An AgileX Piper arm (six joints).
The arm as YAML. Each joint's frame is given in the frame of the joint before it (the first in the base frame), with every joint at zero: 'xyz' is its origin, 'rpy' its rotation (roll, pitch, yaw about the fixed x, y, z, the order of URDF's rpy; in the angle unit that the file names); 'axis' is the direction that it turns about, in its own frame. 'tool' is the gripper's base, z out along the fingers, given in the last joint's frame.
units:
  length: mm
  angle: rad
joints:
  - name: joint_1
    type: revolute
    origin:
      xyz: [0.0, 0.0, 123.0]
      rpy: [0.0, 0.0, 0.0]
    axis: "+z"
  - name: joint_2
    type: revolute
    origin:
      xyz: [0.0, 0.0, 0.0]
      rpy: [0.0, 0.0, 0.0]
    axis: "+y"
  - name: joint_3
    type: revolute
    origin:
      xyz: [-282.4, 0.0, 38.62]
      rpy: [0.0, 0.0, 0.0]
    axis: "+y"
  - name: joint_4
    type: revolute
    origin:
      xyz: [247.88, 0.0, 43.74]
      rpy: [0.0, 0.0, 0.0]
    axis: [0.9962, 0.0, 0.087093]
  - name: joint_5
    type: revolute
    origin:
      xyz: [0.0, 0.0, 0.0]
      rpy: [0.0, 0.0, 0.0]
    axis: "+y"
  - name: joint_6
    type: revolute
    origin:
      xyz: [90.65, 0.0, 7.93]
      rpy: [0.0, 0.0, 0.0]
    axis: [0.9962, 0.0, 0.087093]
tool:
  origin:
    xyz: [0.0, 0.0, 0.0]
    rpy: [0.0, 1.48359, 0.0]
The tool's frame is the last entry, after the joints.
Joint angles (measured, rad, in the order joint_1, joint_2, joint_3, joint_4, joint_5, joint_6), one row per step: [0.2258, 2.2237, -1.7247, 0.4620, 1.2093, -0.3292]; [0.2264, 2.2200, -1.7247, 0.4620, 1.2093, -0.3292]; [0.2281, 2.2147, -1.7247, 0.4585, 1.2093, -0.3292]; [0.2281, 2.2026, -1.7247, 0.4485, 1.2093, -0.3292]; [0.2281, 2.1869, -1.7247, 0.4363, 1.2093, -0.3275]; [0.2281, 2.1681, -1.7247, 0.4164, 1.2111, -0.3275]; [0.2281, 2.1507, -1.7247, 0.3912, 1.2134, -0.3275]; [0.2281, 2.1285, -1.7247, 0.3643, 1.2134, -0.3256]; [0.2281, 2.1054, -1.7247, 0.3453, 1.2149, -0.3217]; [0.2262, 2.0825, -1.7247, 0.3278, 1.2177, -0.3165]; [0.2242, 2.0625, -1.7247, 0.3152, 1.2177, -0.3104]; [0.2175, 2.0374, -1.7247, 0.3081, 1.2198, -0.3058]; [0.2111, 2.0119, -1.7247, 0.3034, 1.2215, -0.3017]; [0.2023, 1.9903, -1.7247, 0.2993, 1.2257, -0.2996]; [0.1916, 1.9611, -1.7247, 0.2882, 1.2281, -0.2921]
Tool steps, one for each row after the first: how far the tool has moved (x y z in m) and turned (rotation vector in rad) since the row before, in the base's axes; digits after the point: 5 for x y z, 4 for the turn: [-0.00022, 0.00022, 0.00163, 0.0008, -0.0036, 0.0006]; [-0.00043, 0.00039, 0.00221, -0.0019, -0.0059, 0.0031]; [-0.00049, -0.00090, 0.00497, -0.0062, -0.0139, 0.0039]; [-0.00071, -0.00113, 0.00647, -0.0076, -0.0172, 0.0030]; [-0.00110, -0.00181, 0.00757, -0.0140, -0.0209, 0.0078]; [-0.00113, -0.00226, 0.00679, -0.0193, -0.0202, 0.0094]; [-0.00134, -0.00250, 0.00883, -0.0198, -0.0267, 0.0069]; [-0.00178, -0.00196, 0.00943, -0.0126, -0.0239, 0.0025]; [-0.00185, -0.00268, 0.00935, -0.0115, -0.0218, -0.0011]; [-0.00155, -0.00228, 0.00821, -0.0072, -0.0203, -0.0045]; [-0.00197, -0.00393, 0.01046, -0.0013, -0.0226, -0.0088]; [-0.00233, -0.00364, 0.01061, 0.0010, -0.0230, -0.0088]; [-0.00208, -0.00450, 0.00888, 0.0001, -0.0173, -0.0088]; [-0.00294, -0.00602, 0.01180, -0.0044, -0.0262, -0.0153]
